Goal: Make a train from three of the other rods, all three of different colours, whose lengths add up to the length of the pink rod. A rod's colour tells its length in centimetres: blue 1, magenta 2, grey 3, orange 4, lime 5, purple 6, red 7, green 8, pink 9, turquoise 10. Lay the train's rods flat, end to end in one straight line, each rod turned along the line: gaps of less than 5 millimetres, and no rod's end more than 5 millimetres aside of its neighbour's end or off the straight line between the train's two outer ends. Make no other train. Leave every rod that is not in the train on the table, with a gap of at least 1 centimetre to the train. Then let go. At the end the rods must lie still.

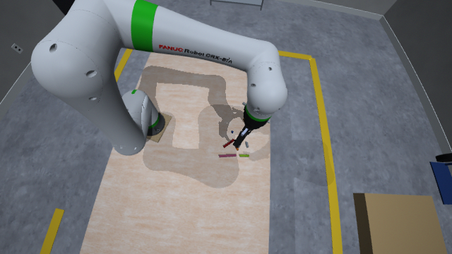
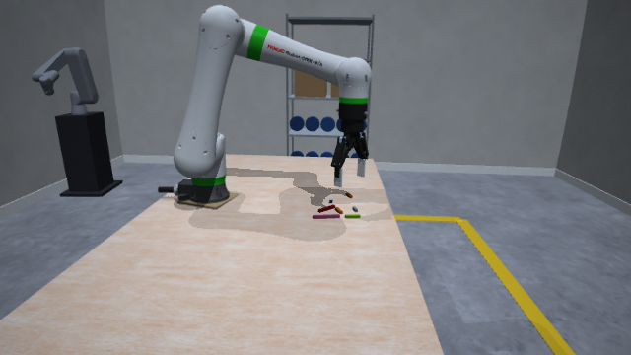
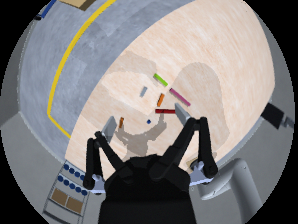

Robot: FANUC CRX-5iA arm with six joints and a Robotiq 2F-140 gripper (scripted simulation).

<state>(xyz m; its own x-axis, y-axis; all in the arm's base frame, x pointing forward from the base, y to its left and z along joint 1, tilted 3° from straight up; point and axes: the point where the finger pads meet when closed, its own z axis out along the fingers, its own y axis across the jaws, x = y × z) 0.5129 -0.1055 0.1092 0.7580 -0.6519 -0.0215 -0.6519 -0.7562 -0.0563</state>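
Right now my hand is 20 mm short of the grey rod, 20 mm to the left of it and 110 mm above it. From my hand the other things lie so: lime rod: 80 mm to the right, 110 mm below; then blue rod: 60 mm behind, 50 mm to the left, 110 mm below; then red rod: 80 mm behind, 10 mm to the right, 110 mm below.
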